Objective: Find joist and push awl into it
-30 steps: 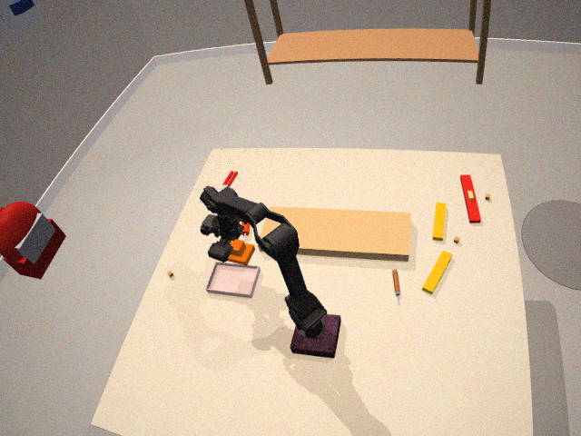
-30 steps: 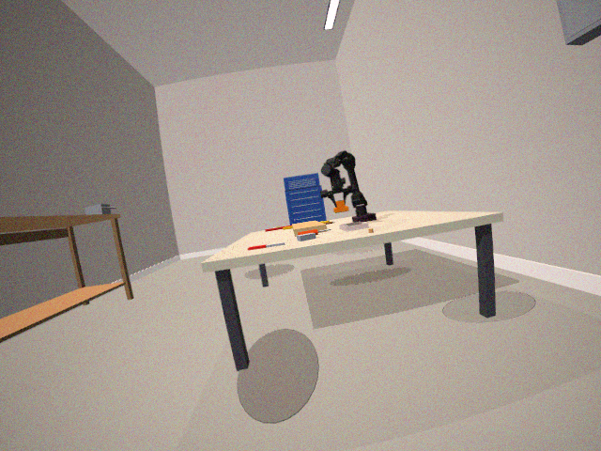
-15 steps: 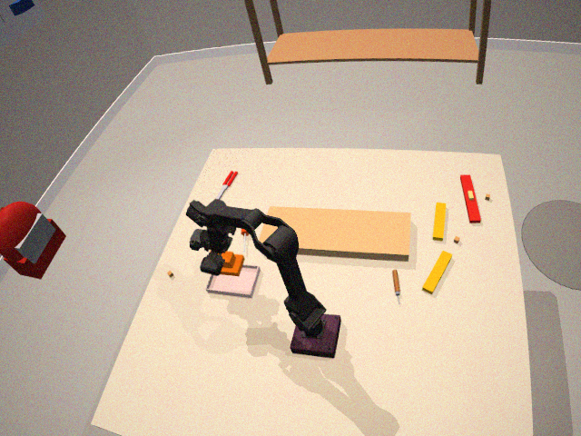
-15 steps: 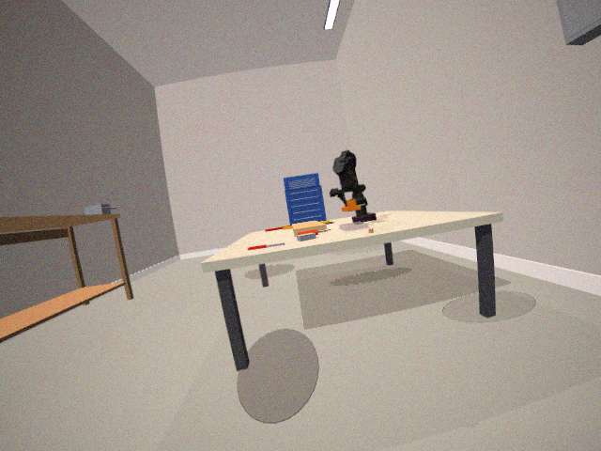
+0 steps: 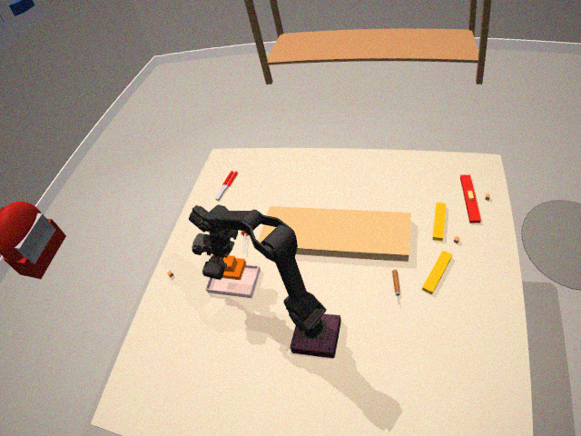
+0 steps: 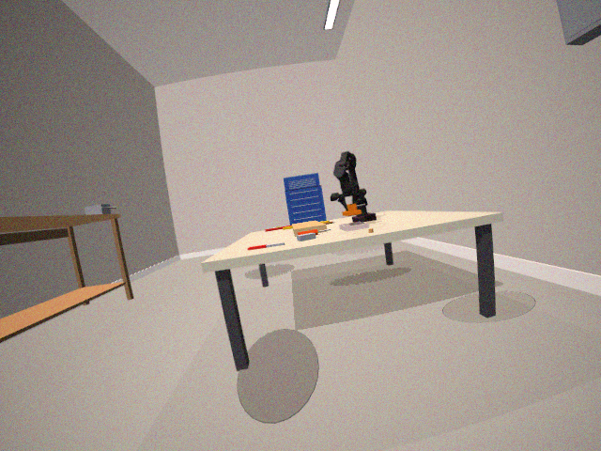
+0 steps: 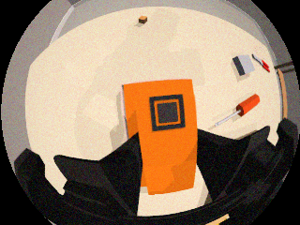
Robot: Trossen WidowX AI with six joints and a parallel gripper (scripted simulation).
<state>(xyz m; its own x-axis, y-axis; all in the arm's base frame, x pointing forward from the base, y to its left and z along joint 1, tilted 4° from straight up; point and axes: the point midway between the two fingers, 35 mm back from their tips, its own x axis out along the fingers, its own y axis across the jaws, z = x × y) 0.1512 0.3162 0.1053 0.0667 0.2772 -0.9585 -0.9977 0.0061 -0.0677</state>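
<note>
Right now the pink tray is 8 cm below my gripper tip and 1 cm to the right of it. Round my gripper tip: orange stud finder: 2 cm above, 1 cm to the left; grey block: 26 cm ahead, 12 cm to the left, 8 cm below; awl: 56 cm to the right, 9 cm below, 1 cm ahead.
</note>
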